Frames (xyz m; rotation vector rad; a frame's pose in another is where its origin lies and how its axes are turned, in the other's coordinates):
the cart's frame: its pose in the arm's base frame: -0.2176 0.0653 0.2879 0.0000 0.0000 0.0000
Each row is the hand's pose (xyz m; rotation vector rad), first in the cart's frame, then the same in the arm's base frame.
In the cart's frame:
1: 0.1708 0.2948 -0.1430 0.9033 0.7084 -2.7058
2: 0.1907 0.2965 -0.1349 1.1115 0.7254 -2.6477
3: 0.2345 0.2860 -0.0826 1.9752 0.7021 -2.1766
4: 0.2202 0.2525 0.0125 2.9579 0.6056 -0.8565
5: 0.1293 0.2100 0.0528 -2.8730 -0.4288 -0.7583
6: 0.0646 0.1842 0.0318 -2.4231 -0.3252 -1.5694
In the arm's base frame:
1: -0.0468 0.3601 0.1449 0.9033 0.7084 -2.7058
2: -0.0269 0.3618 0.1530 1.1115 0.7254 -2.6477
3: 0.0169 0.3513 0.2053 1.9752 0.7021 -2.1766
4: 0.0026 0.3178 0.3004 2.9579 0.6056 -0.8565
5: -0.0883 0.2753 0.3407 -2.8730 -0.4288 -0.7583
6: -0.1530 0.2495 0.3197 -2.4231 -0.3252 -1.5694

